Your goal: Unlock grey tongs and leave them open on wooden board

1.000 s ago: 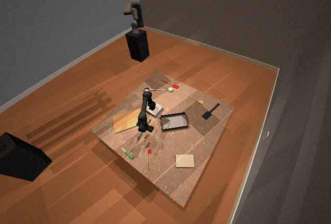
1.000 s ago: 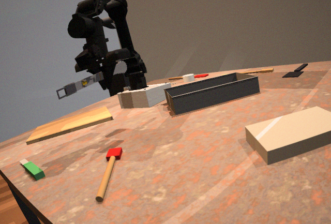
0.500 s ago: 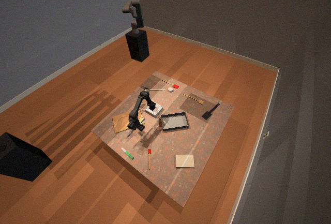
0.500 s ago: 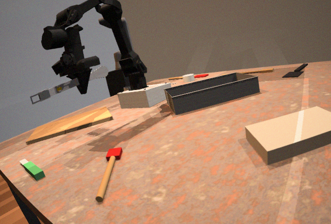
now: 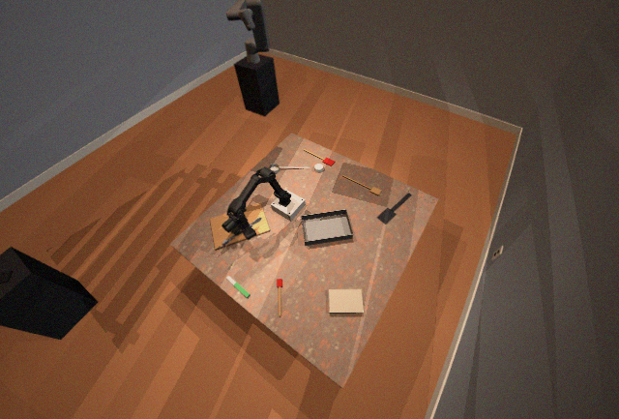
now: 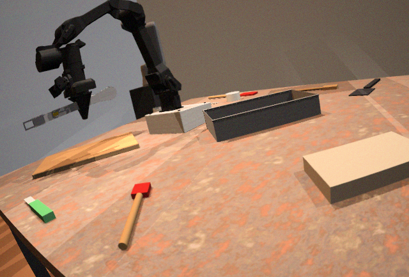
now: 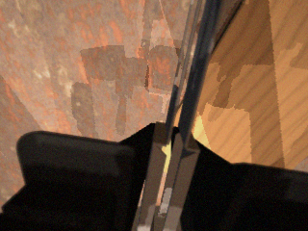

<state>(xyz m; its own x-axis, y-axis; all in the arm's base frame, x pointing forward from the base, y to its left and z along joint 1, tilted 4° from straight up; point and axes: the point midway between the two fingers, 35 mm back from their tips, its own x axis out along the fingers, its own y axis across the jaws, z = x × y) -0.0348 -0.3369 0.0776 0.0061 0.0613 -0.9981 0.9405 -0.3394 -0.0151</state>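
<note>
Right now the wooden board is 150 mm behind my gripper tip, 60 mm to the left of it and 120 mm below it. Also, from my gripper tip: white disc 60 mm ahead, 750 mm to the left, 110 mm below; beige block 670 mm ahead, 20 mm to the right, 120 mm below; red spatula 20 mm ahead, 860 mm to the left, 120 mm below.
</note>
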